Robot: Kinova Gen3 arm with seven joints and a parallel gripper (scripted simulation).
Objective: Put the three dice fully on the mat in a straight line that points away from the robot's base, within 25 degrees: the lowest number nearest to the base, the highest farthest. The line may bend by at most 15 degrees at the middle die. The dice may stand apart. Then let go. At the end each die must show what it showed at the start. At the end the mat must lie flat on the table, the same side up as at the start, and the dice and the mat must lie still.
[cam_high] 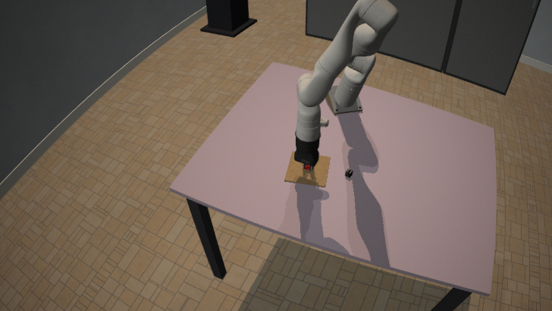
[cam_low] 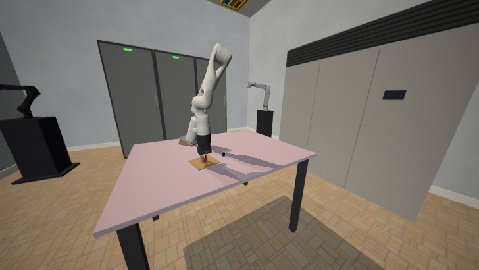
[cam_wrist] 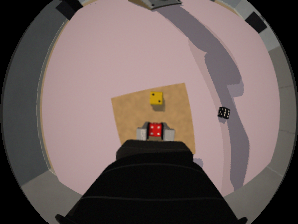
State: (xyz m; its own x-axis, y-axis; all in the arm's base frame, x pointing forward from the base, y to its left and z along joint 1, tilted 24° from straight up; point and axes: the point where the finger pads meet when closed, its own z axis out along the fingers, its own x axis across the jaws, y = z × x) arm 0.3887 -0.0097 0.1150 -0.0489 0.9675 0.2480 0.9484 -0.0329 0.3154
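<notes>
The red die is 10 mm below my hand. Also, from my hand: yellow die 50 mm behind, 10 mm below; then square mat 20 mm below; then black die 140 mm to the left, 40 mm behind, 10 mm below.
</notes>
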